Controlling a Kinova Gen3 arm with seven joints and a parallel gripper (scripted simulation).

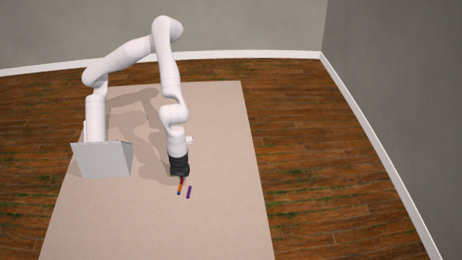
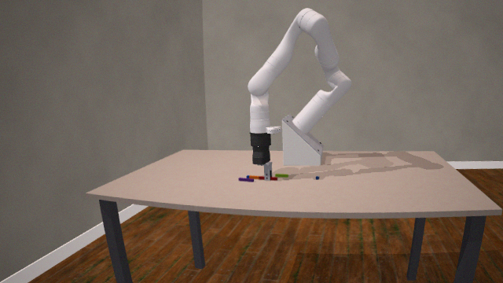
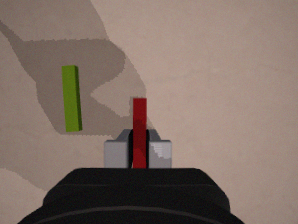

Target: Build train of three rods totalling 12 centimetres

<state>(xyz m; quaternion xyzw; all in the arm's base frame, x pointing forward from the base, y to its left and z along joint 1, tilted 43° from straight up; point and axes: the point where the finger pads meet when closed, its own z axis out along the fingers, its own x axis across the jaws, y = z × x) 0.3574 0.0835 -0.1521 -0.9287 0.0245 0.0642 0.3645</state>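
Now: the red rod 1 cm below my hand. From my hand the other things lie so: orange rod (6 cm to the right, 1 cm below, 1 cm behind); then purple rod (8 cm to the right, 3 cm ahead, 1 cm below); then lime rod (5 cm behind, 4 cm to the left, 1 cm below).
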